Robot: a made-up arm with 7 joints.
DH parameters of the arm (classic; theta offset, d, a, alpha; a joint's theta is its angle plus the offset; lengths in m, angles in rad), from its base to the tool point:
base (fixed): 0 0 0 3.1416
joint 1: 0 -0.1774 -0.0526 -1.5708
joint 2: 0 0.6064 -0.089 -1.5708
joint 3: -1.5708 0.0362 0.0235 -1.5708
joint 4: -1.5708 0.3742 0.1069 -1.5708
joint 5: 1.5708 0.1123 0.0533 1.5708
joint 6: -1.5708 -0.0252 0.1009 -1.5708
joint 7: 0 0.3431 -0.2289 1.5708
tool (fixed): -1.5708 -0.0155 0 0
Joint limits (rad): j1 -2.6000..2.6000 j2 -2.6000..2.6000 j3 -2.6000..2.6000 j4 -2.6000..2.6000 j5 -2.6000..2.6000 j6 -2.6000..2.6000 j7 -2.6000..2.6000
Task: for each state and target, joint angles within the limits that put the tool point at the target. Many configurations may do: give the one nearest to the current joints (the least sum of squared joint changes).
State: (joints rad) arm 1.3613 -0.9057 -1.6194 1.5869 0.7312 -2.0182 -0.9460
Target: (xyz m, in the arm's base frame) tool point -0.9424 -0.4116 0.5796
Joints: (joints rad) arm 1.1609 -0.9563 -1.9841 1.7641 0.6452 -1.8675 -0.6835
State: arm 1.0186 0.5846 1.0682 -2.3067 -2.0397 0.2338 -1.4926
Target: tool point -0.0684 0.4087 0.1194
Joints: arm 1.2627 0.3339 1.0069 -1.8763 -2.2415 0.4734 -1.3648
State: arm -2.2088 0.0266 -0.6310 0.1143 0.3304 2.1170 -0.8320
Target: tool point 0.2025 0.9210 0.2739
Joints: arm -2.2777 0.1399 0.1987 0.1114 0.2649 2.5011 -0.6735
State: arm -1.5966 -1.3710 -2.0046 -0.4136 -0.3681 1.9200 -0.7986
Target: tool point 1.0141 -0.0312 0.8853
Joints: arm -1.6141 -1.3092 -2.0654 -0.3994 0.3614 2.3000 -0.8022
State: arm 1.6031 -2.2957 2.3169 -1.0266 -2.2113 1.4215 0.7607
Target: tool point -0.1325 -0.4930 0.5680
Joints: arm 1.5305 -1.7128 2.5427 -1.0350 -2.2300 1.2598 0.9493
